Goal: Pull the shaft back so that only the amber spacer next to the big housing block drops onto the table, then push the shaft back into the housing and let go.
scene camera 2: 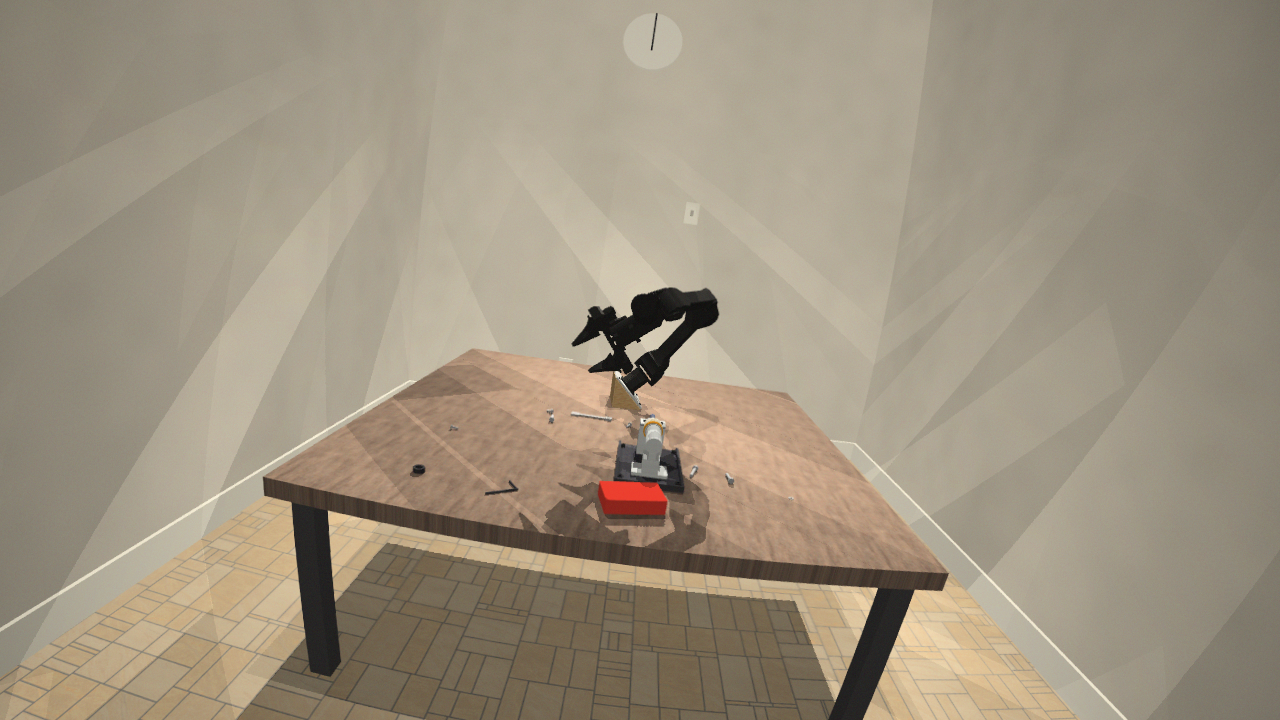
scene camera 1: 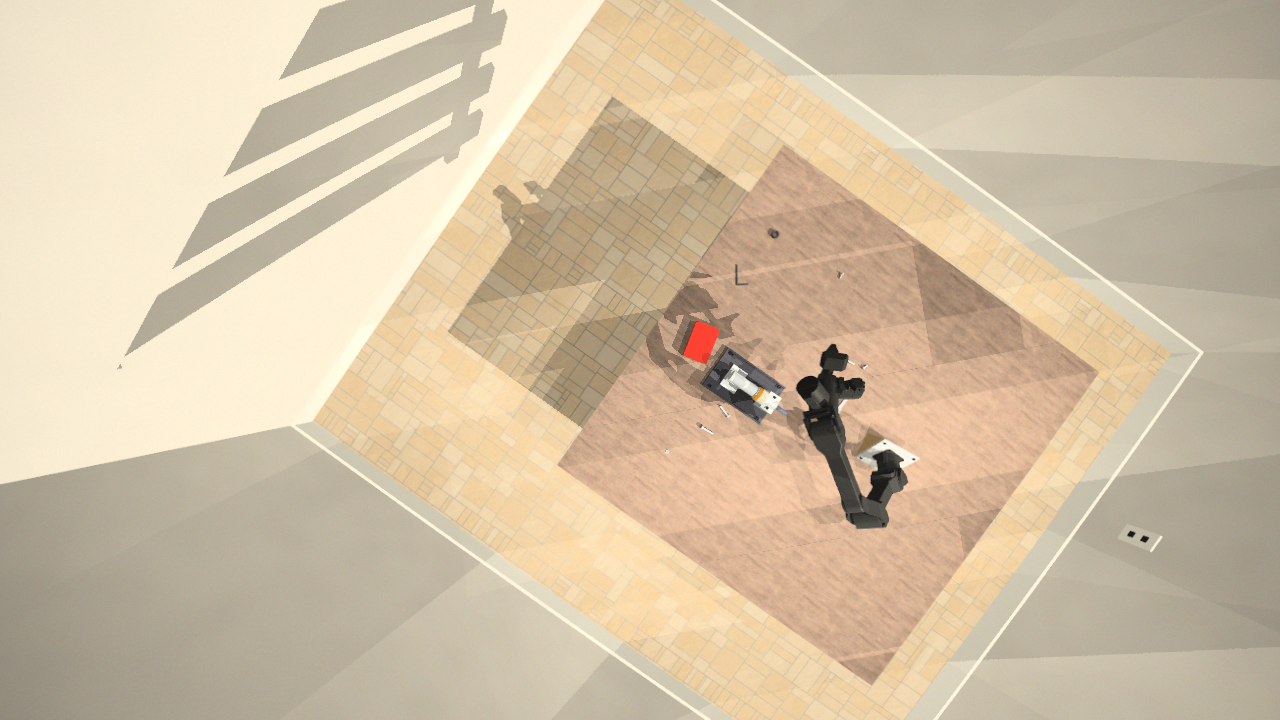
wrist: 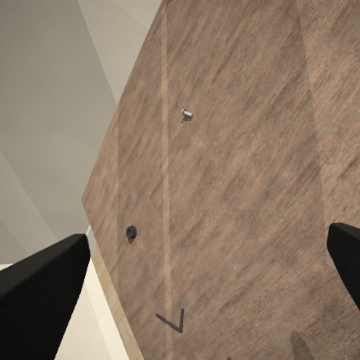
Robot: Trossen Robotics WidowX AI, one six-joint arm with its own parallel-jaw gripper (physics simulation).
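Places are measured from the arm's base along level axes (x ahead, y left, z up), in centimetres.
Pixels of known places: gripper, between the fingertips: [scene camera 2: 580, 358] [wrist: 208, 240]; arm's base, origin of its link: [scene camera 2: 627, 385] [scene camera 1: 888, 457].
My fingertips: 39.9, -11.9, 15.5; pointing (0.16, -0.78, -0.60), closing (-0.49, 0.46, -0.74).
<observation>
Ahead of a thing's pixels: the offset from my fingertips to its middle, as dx, dy, dz. "spot": to the spot under its first point.
A light grey cylindrical body {+6.7, +19.4, -13.1} [scene camera 1: 741, 382] [scene camera 2: 652, 440] is mounted on a dark base plate [scene camera 1: 715, 382] [scene camera 2: 675, 484]. An amber ring {spot: +6.5, +19.3, -10.9} [scene camera 1: 760, 394] [scene camera 2: 655, 422] sits at its end, beside a white end block {+4.2, +19.4, -13.1} [scene camera 1: 770, 402]. A short bluish rod end {spot: -2.9, +19.3, -12.4} [scene camera 1: 783, 411] sticks out past that block toward the arm. Which part is the big housing block, and any gaps between spacers, are too small to tell. My gripper [scene camera 1: 848, 369] [scene camera 2: 585, 356] [wrist: 208, 240] is open and empty, above the table and apart from the assembly. The assembly does not show in the wrist view.
A red block {+29.7, +15.9, -19.6} [scene camera 1: 700, 342] [scene camera 2: 633, 499] lies beside the base plate. A black L-shaped key {+31.3, -10.2, -20.8} [scene camera 1: 738, 281] [scene camera 2: 503, 489] [wrist: 179, 327], a dark nut {+30.1, -27.3, -20.5} [scene camera 1: 773, 233] [scene camera 2: 418, 469] [wrist: 131, 232] and a small screw {+4.6, -28.7, -20.6} [scene camera 1: 840, 274] [scene camera 2: 453, 428] [wrist: 187, 114] lie on the table. More screws lie near the assembly.
</observation>
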